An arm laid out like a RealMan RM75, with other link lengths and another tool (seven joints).
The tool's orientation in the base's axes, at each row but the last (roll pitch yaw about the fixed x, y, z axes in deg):
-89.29 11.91 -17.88
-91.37 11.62 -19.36
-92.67 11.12 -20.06
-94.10 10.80 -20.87
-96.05 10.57 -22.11
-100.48 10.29 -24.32
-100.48 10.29 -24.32
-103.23 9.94 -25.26
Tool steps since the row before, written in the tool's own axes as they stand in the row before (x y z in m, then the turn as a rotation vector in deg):
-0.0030 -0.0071 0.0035 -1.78 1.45 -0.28
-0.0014 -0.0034 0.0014 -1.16 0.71 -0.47
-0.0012 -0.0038 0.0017 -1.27 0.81 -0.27
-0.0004 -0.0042 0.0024 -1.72 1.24 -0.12
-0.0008 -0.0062 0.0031 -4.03 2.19 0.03
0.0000 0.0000 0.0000 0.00 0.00 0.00
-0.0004 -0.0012 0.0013 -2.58 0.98 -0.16
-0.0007 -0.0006 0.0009 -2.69 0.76 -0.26
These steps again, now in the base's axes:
-0.0003 0.0037 0.0076 -2.02 0.38 -1.05
-0.0002 0.0016 0.0036 -1.37 -0.04 -0.45
0.0002 0.0019 0.0039 -1.42 0.19 -0.54
0.0013 0.0024 0.0040 -1.87 0.49 -0.88
0.0017 0.0034 0.0059 -4.12 1.46 -1.40
0.0000 0.0000 0.0000 0.00 0.00 0.00
0.0004 0.0015 0.0010 -2.60 0.81 -0.46
-0.0001 0.0012 0.0005 -2.68 0.79 -0.21

